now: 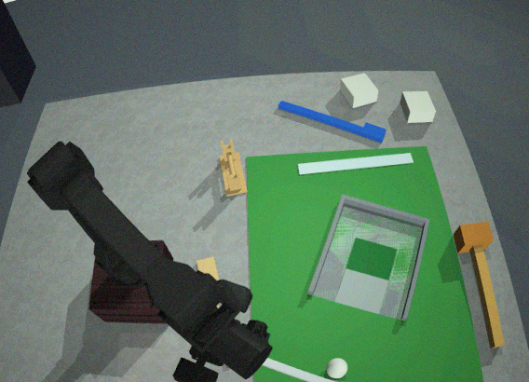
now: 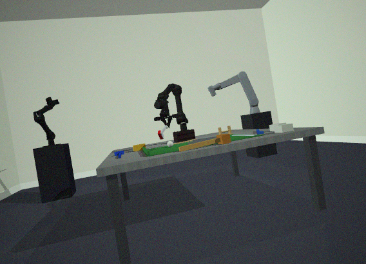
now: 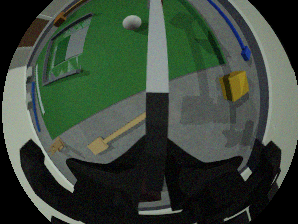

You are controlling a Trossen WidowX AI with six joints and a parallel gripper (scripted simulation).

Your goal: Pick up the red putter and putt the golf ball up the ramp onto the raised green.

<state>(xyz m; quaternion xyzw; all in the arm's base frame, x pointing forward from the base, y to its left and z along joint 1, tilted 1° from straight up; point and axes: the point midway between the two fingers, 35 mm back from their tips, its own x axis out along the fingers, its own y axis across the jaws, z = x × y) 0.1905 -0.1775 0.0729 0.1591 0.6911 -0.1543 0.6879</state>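
My gripper tip is 14 cm to the right of the tan paddle, 13 cm above it and 3 cm past it. The rest, counted from my gripper tip: green mat (29 cm ahead, 13 cm to the left, 13 cm below); then red putter (11 cm ahead, 5 cm to the right); then white golf ball (21 cm ahead, 11 cm below, 4 cm to the right).
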